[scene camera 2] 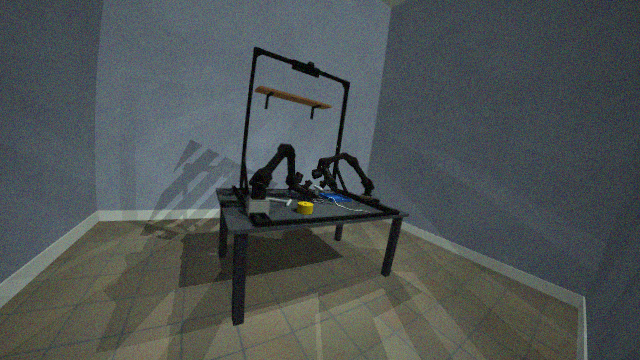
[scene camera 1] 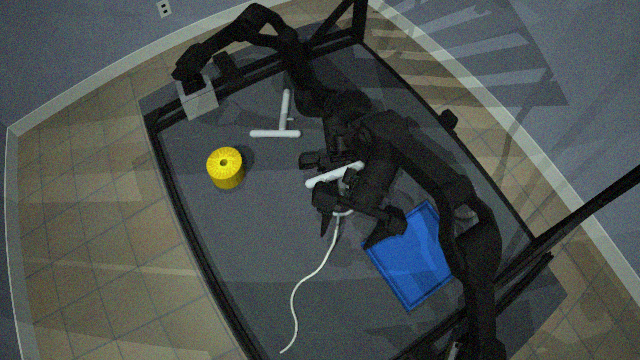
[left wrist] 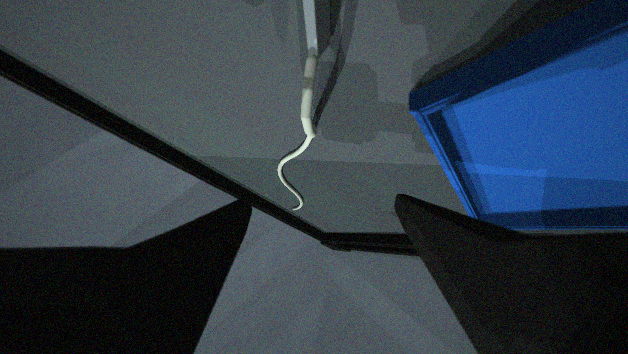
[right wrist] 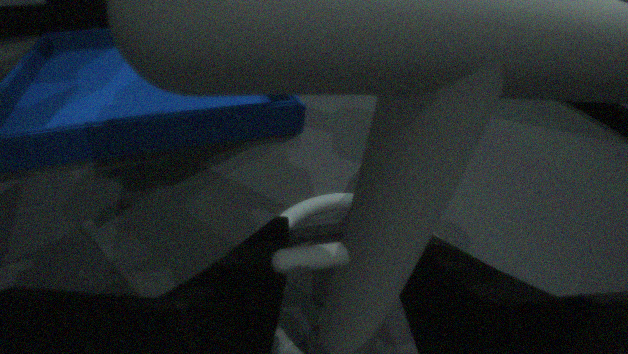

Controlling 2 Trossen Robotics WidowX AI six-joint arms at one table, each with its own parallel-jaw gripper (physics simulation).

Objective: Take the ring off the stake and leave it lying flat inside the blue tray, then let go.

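Frame: origin at the left arm's base, x ahead, y left, z up, level; centimetres.
Seen in the pictures: left gripper, fingertip midpoint: (scene camera 2: 336,193) (scene camera 1: 343,243) (left wrist: 323,202); right gripper, fingertip midpoint: (scene camera 2: 318,197) (scene camera 1: 346,195) (right wrist: 338,229); left arm's base, origin of the base link: (scene camera 2: 367,195); right arm's base, origin of the base link: (scene camera 2: 257,197) (scene camera 1: 193,84).
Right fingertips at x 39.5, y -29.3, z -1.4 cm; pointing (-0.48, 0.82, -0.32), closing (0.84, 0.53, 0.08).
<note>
Offsets run from my right fingertips to a thing's top centre. "*": to the spot under its first point.
A white ring {dx +0.8, dy +1.8, dz -0.5 cm} (scene camera 1: 344,213) (right wrist: 316,207) with a white rope {* dx +0.2, dy +19.5, dz -2.7 cm} (scene camera 1: 311,275) (left wrist: 288,168) tied to it sits low around the white stake {dx +2.9, dy -0.2, dz +8.1 cm} (scene camera 1: 334,173) (right wrist: 390,168), a post with a cross bar on top, at the middle of the table. My right gripper (right wrist: 338,229) is shut on the ring at the stake's foot; in scene camera 1 it is mostly hidden under the left arm. My left gripper (scene camera 1: 344,241) (left wrist: 323,202) is open and empty, hanging over the ring and the rope. The blue tray {dx -20.6, dy +6.7, dz -1.0 cm} (scene camera 1: 418,257) (left wrist: 463,133) (right wrist: 207,116) lies empty to the right of the stake.
A yellow spool {dx +29.4, dy +4.0, dz +1.7 cm} (scene camera 1: 225,167) (scene camera 2: 305,207) stands at the left. A second white T-shaped piece {dx +25.7, dy -17.4, dz -1.3 cm} (scene camera 1: 283,121) lies flat at the back. A grey block (scene camera 1: 198,101) sits under the right arm's base. A black frame borders the table.
</note>
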